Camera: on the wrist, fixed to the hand. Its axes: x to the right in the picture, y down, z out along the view.
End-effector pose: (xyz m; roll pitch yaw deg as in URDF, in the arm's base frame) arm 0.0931 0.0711 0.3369 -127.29 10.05 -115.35
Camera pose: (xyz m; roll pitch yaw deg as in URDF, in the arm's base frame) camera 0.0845 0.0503 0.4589 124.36 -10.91 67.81
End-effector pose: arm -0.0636 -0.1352 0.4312 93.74 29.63 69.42
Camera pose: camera -0.1552 -0.1498 0.3487 -94.38 -30.97 -113.98
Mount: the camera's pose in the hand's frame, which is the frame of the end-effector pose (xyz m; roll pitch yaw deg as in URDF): 0.0009 -0.0994 -0.0743 -2.39 3.00 178.81
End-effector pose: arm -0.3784 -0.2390 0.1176 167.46 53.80 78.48
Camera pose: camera -0.4810 -0.1756 0.1470 -170.59 -56.98 -100.59
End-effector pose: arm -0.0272 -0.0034 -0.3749 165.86 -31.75 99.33
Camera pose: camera -0.1363 -0.0460 -0.3338 -167.98 28.55 -80.19
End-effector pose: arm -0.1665 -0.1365 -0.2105 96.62 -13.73 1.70
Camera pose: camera -0.1468 -0.0506 -0.2979 -99.63 12.19 178.79
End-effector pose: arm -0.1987 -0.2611 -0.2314 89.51 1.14 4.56
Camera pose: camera -0.2056 -0.1880 -0.3314 -91.78 -2.30 -178.45
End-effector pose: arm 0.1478 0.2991 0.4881 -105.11 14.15 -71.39
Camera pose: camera 0.1137 0.2569 0.5997 101.95 -13.76 111.91
